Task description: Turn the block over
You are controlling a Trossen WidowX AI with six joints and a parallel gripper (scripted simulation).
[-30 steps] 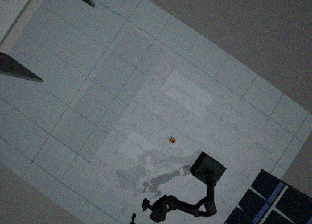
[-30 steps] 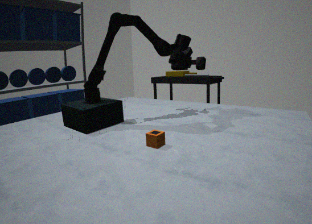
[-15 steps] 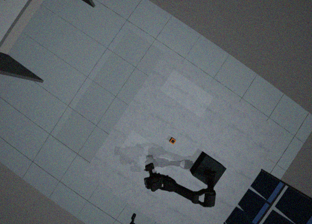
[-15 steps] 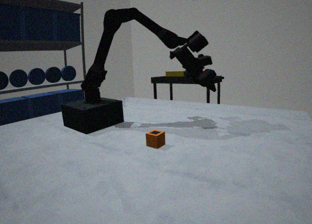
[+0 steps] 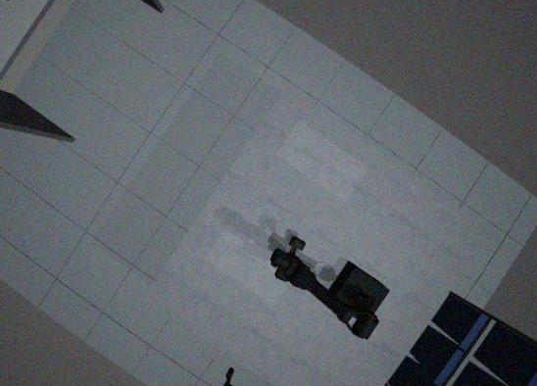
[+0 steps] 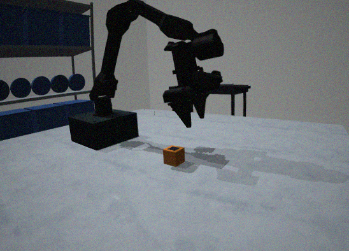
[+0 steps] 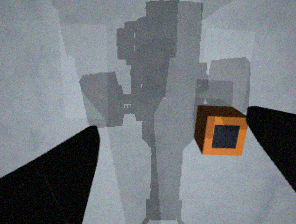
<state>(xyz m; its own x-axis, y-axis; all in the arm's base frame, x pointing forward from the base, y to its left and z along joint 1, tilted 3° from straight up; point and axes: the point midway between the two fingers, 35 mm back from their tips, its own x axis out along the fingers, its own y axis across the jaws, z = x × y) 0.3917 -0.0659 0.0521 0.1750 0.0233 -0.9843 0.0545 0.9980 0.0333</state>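
The block is 5 cm behind my gripper tip, 5 cm to the right of it and 7 cm below it.
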